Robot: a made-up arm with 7 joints. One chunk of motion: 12 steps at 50 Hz.
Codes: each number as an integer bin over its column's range. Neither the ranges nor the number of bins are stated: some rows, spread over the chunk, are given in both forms.
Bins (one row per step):
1: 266 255 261 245 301 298 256
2: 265 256 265 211 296 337 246
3: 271 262 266 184 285 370 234
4: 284 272 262 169 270 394 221
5: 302 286 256 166 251 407 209
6: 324 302 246 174 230 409 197
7: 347 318 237 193 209 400 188
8: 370 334 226 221 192 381 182
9: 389 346 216 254 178 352 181
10: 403 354 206 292 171 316 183
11: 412 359 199 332 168 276 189
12: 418 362 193 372 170 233 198
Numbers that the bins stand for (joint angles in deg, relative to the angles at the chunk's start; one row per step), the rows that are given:
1: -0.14 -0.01 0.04 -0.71 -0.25 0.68 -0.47
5: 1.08 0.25 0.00 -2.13 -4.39 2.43 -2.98
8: 3.37 0.64 -0.25 -1.14 -9.27 2.01 -4.42
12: 4.99 0.87 -0.52 1.58 -11.09 -0.37 -3.56
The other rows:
2: -0.17 0.00 0.07 -1.32 -0.66 1.30 -1.01
3: 0.03 0.05 0.08 -1.81 -1.57 1.84 -1.65
4: 0.47 0.13 0.05 -2.08 -2.81 2.22 -2.34
6: 1.82 0.38 -0.08 -1.99 -6.13 2.47 -3.62
7: 2.59 0.51 -0.16 -1.65 -7.86 2.32 -4.10
9: 4.01 0.74 -0.33 -0.55 -10.43 1.55 -4.47
10: 4.48 0.81 -0.41 0.14 -11.01 0.97 -4.36
11: 4.78 0.85 -0.47 0.86 -11.26 0.32 -4.04

